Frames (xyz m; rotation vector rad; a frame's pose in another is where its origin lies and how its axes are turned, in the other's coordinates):
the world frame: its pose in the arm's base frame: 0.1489 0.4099 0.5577 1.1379 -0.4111 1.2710
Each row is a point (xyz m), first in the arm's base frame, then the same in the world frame.
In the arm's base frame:
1: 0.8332 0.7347 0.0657
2: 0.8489 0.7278 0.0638
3: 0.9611 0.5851 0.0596
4: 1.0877 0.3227 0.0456
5: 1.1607 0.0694 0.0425
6: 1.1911 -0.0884 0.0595
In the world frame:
1: 0.0014 -0.8635 -0.2650
2: 0.0012 -0.8775 -0.2549
3: -0.0428 -0.9626 -0.1007
4: -0.1537 -1.0506 0.1544
5: -0.2680 -1.0872 0.3891
6: -0.3291 -1.0882 0.5387

